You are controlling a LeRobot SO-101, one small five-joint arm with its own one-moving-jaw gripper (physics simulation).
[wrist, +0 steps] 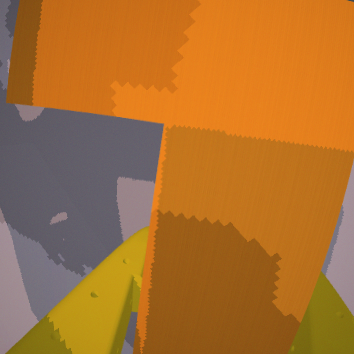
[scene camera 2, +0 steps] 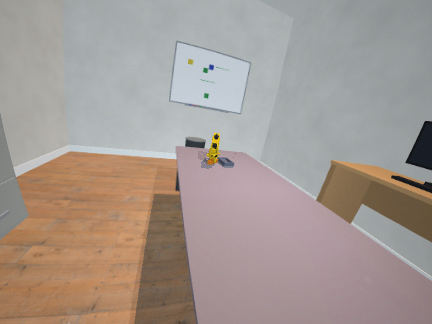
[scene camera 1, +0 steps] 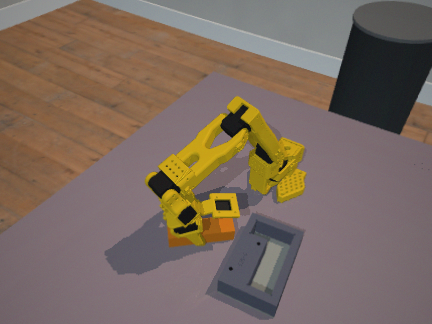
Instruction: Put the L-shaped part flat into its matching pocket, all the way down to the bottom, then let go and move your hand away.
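Note:
The orange L-shaped part is between the jaws of my gripper, which is shut on one arm of it. In the wrist view, yellow jaws flank that arm at the bottom, and the part's other arm runs across the top. The part lies roughly level, left of the grey-blue pocket block and apart from its pocket. Its exact height over the table is hard to tell. The block's recess shows a pale floor. My wrist hides some of the part in scene camera 1.
The arm's yellow base stands behind the block on the mauve table. A dark round bin stands beyond the table's far edge. A wooden desk is to the right in scene camera 2.

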